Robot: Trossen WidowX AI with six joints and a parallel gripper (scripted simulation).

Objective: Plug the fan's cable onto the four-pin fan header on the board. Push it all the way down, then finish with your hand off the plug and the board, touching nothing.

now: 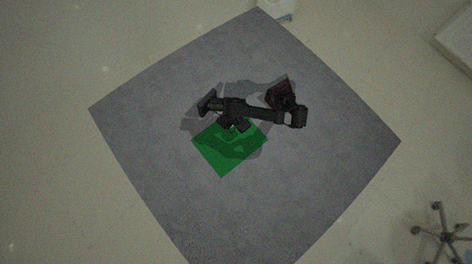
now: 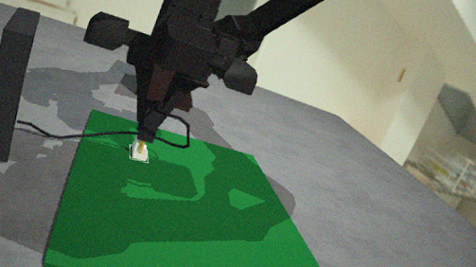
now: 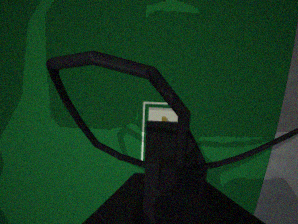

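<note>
Right now my gripper tip is 1 cm below the dark fan cable plug and 1 cm short of it. The rest, counted from my gripper tip: white four-pin header: 4 cm below, 1 cm ahead; green board: 6 cm to the left, 5 cm below, 5 cm ahead; black fan: 13 cm to the right, 6 cm ahead, 2 cm above.
</note>
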